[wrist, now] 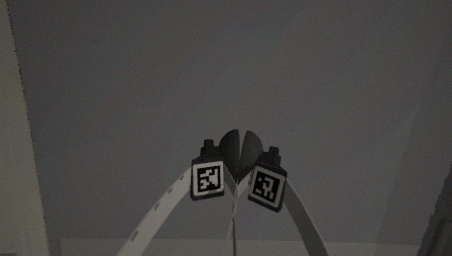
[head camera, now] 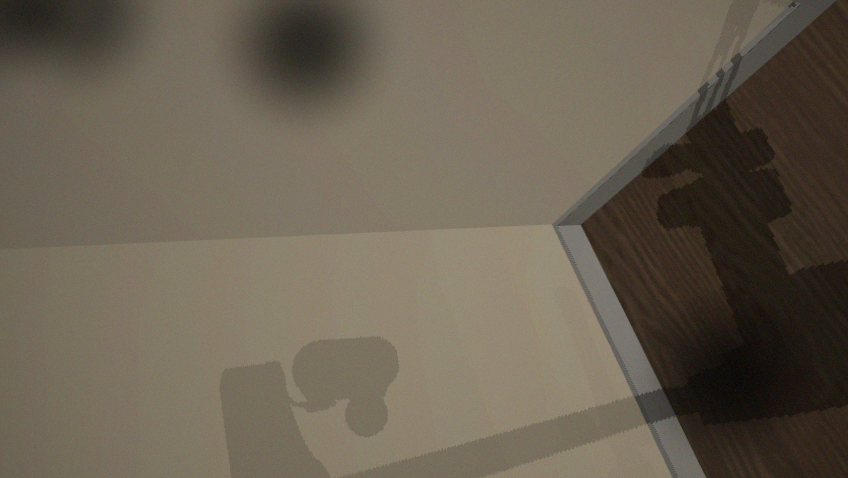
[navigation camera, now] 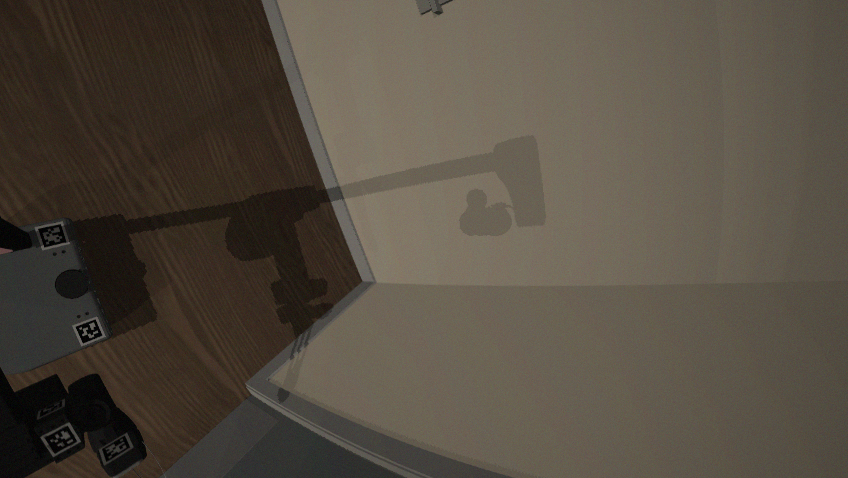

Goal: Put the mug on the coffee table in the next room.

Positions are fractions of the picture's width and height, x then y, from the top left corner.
Scene:
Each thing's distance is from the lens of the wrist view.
my gripper (wrist: 0.53, 0.58): 18 cm
dark grey door with pale frame (wrist: 0.07, 0.88): 64 cm

